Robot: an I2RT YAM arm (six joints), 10 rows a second.
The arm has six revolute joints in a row. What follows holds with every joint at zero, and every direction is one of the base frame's. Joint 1 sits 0.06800 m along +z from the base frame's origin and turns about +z. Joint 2 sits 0.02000 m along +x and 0.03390 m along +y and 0.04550 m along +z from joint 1 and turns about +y. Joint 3 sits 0.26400 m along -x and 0.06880 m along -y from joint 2 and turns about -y. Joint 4 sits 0.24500 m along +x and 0.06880 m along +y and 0.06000 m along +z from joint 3 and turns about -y. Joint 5 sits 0.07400 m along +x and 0.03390 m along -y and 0.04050 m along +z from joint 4 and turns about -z. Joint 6 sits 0.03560 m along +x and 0.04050 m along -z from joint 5 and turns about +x. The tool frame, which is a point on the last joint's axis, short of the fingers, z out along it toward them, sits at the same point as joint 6; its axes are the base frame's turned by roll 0.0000, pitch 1.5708 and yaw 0.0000 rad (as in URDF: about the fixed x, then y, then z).
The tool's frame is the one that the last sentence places.
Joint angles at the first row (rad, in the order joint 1, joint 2, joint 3, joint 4, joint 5, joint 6):
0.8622, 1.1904, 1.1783, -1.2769, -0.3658, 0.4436
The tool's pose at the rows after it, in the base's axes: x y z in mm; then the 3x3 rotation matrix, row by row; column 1 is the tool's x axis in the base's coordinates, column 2 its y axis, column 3 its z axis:
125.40 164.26 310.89; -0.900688 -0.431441 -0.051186; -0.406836 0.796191 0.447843; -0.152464 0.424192 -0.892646
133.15 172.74 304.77; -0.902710 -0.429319 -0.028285; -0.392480 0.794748 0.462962; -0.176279 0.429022 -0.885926
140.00 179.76 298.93; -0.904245 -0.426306 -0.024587; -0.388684 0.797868 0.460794; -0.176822 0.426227 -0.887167
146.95 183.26 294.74; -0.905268 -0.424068 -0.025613; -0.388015 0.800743 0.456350; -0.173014 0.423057 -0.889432
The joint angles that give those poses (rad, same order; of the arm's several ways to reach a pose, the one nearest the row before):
0.8618, 1.2017, 1.1729, -1.2112, -0.3368, 0.4597
0.8614, 1.2287, 1.1614, -1.1441, -0.3289, 0.4708
0.8592, 1.2624, 1.1605, -1.1098, -0.3253, 0.4721
0.8461, 1.2910, 1.1648, -1.0946, -0.3275, 0.4603

